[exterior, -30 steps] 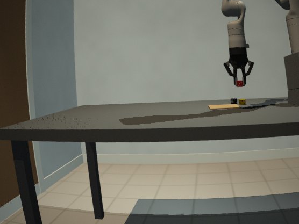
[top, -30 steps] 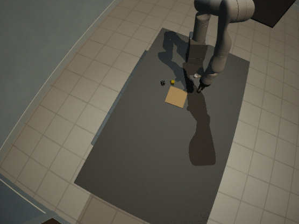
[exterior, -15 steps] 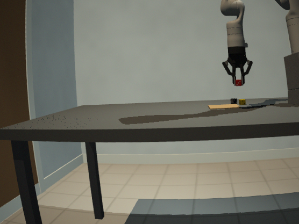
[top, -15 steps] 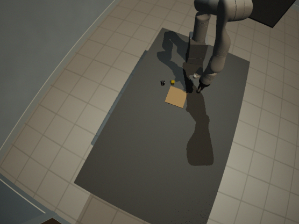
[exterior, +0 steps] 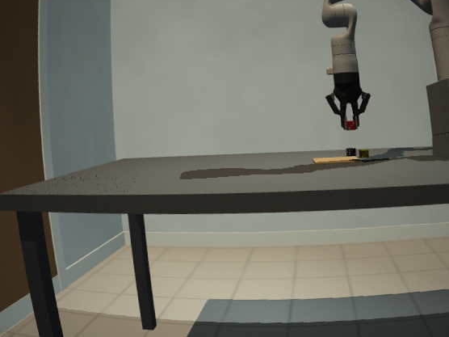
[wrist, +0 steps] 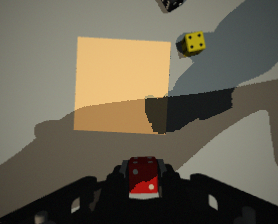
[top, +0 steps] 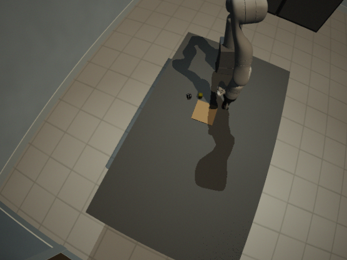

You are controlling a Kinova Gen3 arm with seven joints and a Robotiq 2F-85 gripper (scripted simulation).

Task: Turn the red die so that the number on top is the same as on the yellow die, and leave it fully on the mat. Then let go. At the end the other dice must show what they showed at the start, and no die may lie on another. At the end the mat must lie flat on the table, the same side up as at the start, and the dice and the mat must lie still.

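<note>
The tan mat lies 50 mm ahead of my hand, 90 mm to the right of it and 110 mm below it. Round my hand: red die 10 mm below; yellow die 40 mm behind, 160 mm to the right, 100 mm below; black die 230 mm to the right, 100 mm below.
</note>
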